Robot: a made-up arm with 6 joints.
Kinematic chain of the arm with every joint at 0, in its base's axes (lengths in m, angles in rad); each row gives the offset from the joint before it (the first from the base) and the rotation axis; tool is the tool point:
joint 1: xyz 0 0 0.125 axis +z
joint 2: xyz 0 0.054 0 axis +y
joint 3: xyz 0 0 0.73 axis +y
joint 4: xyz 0 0 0.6 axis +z
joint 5: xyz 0 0 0 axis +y
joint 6: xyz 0 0 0.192 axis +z
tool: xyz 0 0 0
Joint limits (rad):
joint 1: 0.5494..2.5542
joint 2: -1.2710..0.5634
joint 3: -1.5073..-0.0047
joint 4: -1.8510..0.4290
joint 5: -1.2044..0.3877
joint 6: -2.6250..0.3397
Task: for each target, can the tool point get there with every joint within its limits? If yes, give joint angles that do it. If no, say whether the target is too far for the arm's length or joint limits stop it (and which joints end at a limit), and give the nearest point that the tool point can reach.
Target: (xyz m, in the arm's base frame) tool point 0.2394 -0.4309 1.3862
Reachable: yes | joints 2.2141 0.1259 -0.9189 -0.4855 -0.1445 -1.4758
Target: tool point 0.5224 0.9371 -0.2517
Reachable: no: joint limits stop it (at a limit: joint 1, joint 2, joint 3, joint 4, joint 5) | nearest point 0.6629 -0.4167 -0.3425 | short by 1.364 m
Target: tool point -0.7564 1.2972 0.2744
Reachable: no: joint limits stop it (at a limit: joint 2, joint 3, joint 4, joint 5) | nearest point -0.4122 0.7069 1.2830 | short by 1.218 m
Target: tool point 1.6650 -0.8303 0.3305
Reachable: no: too far | nearest point 1.2382 -0.8021 0.3338 | short by 0.428 m
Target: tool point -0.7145 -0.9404 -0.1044
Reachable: yes | joints 1.0432 -1.1176 -1.1618 -0.8366 -0.6821 -2.1071
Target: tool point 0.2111 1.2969 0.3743
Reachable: no: joint limits stop it (at a limit: joint 2, joint 3, joint 4, joint 5) | nearest point 0.1315 0.8077 1.2830 | short by 1.035 m
